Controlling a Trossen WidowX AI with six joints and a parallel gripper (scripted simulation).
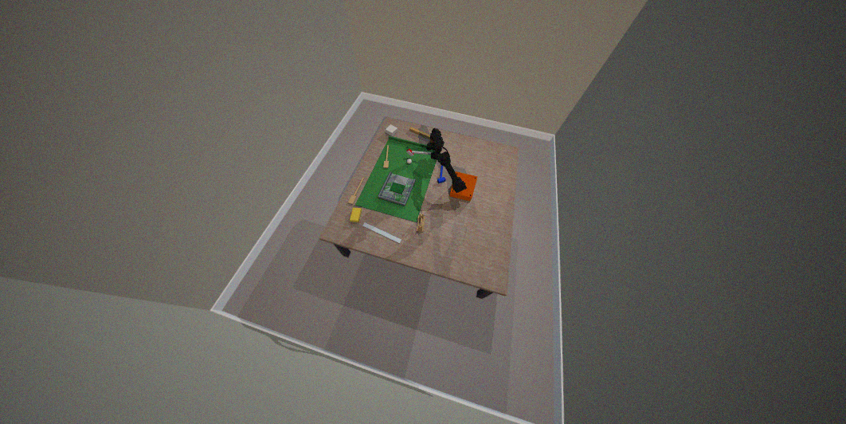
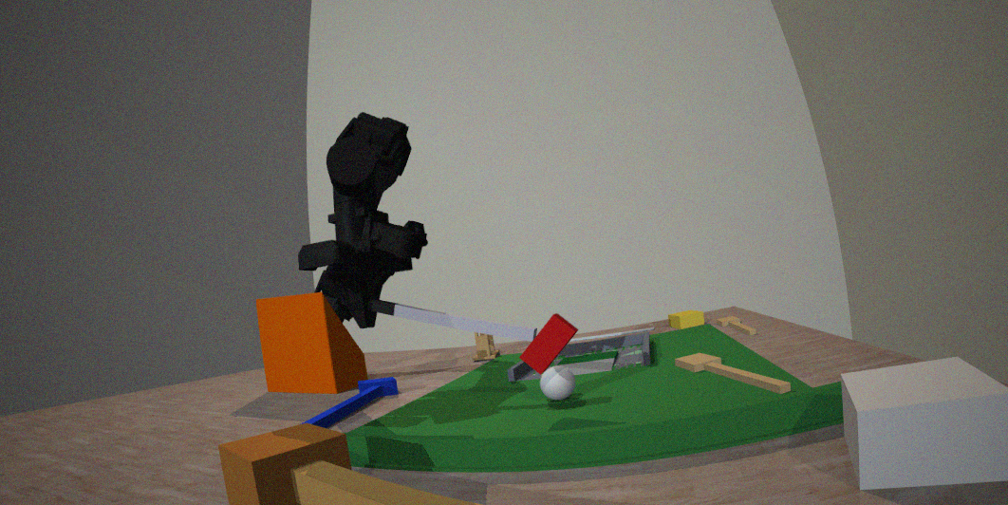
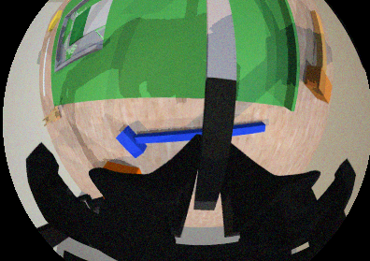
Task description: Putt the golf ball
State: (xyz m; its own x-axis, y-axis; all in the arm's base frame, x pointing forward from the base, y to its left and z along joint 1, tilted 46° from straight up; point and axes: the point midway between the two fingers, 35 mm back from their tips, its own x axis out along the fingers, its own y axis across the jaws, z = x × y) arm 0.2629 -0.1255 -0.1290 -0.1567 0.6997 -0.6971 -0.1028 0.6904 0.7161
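The blue putter is 7 cm behind my gripper tip, 2 cm to the left of it and 10 cm below it. Round my gripper tip: green mat 22 cm ahead, 21 cm to the left, 12 cm below; red putter 12 cm ahead, 2 cm to the left; white golf ball 21 cm ahead, 7 cm to the left, 9 cm below.
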